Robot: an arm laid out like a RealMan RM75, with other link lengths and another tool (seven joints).
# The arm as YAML. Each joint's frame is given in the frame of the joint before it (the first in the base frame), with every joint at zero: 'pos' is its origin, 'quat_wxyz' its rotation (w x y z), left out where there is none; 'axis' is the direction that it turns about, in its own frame. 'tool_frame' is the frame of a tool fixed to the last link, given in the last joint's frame.
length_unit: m
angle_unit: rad
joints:
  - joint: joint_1
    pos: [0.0, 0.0, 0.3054]
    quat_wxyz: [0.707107, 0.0, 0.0, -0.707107]
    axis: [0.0, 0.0, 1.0]
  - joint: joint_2
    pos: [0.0, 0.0, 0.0]
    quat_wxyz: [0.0, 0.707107, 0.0, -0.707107]
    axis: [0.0, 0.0, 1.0]
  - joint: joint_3
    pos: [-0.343, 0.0, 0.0]
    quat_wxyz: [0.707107, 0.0, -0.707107, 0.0]
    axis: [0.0, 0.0, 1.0]
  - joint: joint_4
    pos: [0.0, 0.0, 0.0]
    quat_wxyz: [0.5, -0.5, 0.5, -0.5]
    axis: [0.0, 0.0, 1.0]
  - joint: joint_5
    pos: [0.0, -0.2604, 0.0]
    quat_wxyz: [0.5, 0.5, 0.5, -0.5]
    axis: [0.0, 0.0, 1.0]
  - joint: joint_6
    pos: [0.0, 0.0, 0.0]
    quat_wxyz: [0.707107, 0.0, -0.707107, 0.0]
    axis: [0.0, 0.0, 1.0]
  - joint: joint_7
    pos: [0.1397, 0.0, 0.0]
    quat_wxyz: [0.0, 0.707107, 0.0, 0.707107]
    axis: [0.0, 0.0, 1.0]
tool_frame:
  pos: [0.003, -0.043, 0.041]
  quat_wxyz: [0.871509, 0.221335, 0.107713, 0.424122]
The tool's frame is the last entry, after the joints.
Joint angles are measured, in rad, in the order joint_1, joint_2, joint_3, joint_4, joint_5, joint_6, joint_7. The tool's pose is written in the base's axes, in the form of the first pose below.
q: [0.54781 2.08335 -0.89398 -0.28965 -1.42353 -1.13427 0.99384]
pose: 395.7, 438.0, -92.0, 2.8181, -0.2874, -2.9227
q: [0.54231 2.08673 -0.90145 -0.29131 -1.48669 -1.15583 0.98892]
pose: 397.3, 426.4, -100.5, 2.8795, -0.2672, -2.9011
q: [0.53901 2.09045 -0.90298 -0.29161 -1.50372 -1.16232 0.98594]
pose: 397.6, 421.9, -104.3, 2.8964, -0.2644, -2.8957
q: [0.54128 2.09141 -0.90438 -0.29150 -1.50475 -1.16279 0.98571]
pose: 396.3, 422.2, -105.1, 2.8989, -0.2647, -2.8927
